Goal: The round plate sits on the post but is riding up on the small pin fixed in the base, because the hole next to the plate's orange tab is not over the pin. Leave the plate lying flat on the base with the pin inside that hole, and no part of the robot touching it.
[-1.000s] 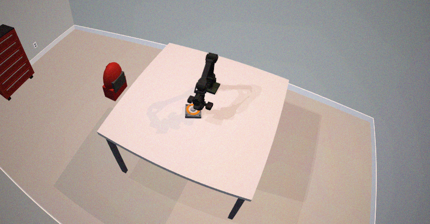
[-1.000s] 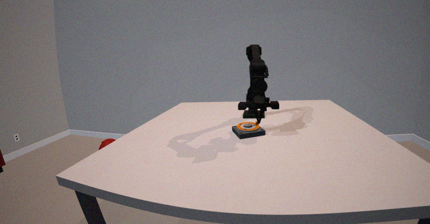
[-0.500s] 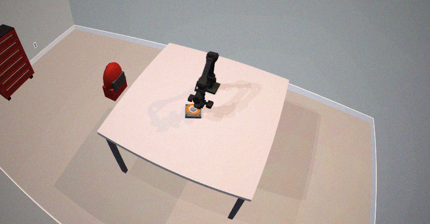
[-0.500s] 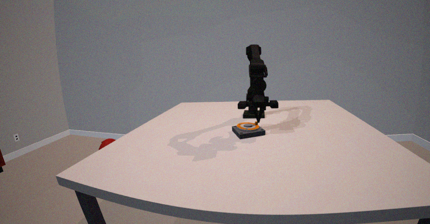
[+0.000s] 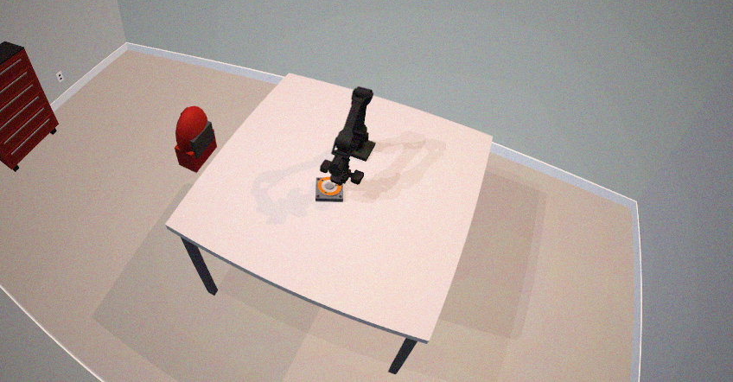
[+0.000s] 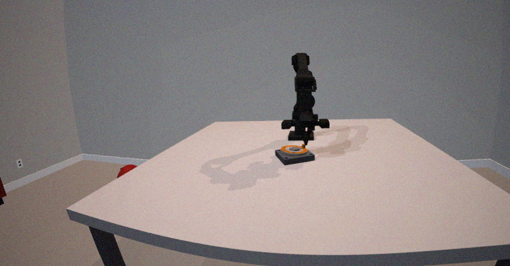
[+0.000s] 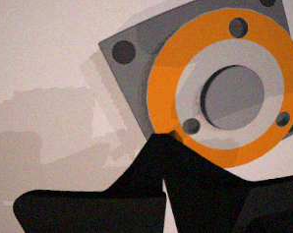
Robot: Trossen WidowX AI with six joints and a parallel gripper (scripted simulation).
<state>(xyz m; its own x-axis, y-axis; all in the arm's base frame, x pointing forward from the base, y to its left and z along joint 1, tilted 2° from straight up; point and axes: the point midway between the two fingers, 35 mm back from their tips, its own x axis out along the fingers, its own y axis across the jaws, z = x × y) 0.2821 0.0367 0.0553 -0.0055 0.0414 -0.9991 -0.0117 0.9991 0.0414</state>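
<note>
Right now the square base is 20 mm ahead of my gripper tip, 50 mm to the right of it and 20 mm below it.
</note>
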